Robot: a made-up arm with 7 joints. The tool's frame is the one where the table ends. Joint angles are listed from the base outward.
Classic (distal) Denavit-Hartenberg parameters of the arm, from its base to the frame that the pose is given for. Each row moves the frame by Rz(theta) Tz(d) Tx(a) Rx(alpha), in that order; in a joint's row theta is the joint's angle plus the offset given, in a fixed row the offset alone. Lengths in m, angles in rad.
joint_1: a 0  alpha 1.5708  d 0.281  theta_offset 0
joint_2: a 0  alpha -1.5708  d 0.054  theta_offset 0
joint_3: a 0.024  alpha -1.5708  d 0.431  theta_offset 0
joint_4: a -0.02  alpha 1.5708  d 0.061  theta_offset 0
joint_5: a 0  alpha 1.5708  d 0.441  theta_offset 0
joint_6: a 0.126  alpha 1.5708  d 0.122  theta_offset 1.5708
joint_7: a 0  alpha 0  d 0.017  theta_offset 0
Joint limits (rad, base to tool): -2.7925..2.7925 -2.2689..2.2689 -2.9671..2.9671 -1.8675..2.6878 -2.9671..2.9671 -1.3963..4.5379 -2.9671..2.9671
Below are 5 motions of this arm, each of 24 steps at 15 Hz.
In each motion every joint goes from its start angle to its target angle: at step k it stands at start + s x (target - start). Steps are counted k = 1, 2, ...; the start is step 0. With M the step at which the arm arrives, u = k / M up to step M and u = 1 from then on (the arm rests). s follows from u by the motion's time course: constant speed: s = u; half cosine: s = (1 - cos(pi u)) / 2; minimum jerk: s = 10 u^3 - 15 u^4 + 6 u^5.
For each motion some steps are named. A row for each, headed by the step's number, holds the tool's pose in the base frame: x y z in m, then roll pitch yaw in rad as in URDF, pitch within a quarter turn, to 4 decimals.
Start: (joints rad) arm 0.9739 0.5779 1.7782 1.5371 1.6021 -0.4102 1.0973
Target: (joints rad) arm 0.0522 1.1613 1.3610 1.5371 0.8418 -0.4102 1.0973
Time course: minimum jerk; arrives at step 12
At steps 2, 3, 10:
2: -0.6242 -0.0284 0.4357 -2.8947 1.0624 1.9204
3: -0.6220 0.0261 0.4304 -3.0048 0.9877 1.7443
10: -0.3131 0.4939 0.4930 2.8335 -0.1411 0.4483

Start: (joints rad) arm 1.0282 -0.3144 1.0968 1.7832 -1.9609 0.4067 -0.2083
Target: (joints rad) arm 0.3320 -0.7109 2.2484 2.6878 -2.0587 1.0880 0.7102
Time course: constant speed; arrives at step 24
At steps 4, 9, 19, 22, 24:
4: -0.3505 0.4490 0.5891 1.8056 0.4333 2.9400
9: -0.3674 0.3411 0.5535 1.9616 0.2045 -3.0644
19: -0.3301 0.0925 0.5375 2.1223 -0.2902 -2.6699
22: -0.3019 0.0187 0.5302 2.1515 -0.4122 -2.5719
24: -0.2801 -0.0285 0.5213 2.1709 -0.4814 -2.5113

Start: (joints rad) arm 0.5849 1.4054 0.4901 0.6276 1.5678 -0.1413 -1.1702
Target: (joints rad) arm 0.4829 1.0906 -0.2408 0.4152 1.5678 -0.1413 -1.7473
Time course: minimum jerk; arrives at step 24
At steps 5, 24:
5: -0.7499 -0.2302 0.7782 2.1494 0.3769 -2.3544
24: -0.5446 -0.3349 1.0162 1.4197 0.8197 -2.9721

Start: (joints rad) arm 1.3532 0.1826 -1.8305 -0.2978 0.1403 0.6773 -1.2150
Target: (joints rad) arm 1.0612 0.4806 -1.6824 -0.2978 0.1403 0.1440 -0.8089
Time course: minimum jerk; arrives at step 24
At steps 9, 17, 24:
9: -0.2184 -0.2170 1.1913 0.6241 -0.5264 1.5704
17: -0.2971 -0.3487 1.1432 0.6722 -0.9440 1.6833
24: -0.3241 -0.3781 1.1237 0.6438 -1.0555 1.7423

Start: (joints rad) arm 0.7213 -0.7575 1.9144 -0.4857 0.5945 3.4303 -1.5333
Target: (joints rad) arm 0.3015 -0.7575 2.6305 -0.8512 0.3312 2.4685 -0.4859
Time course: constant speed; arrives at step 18
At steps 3, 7, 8, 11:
3: 0.5195 0.2375 0.7473 -2.7509 -0.1123 -1.7710
7: 0.5648 0.1848 0.6922 -2.6765 0.0612 -1.9992
8: 0.5746 0.1725 0.6777 -2.6659 0.1079 -2.0535
11: 0.6003 0.1377 0.6331 -2.6531 0.2531 -2.2132

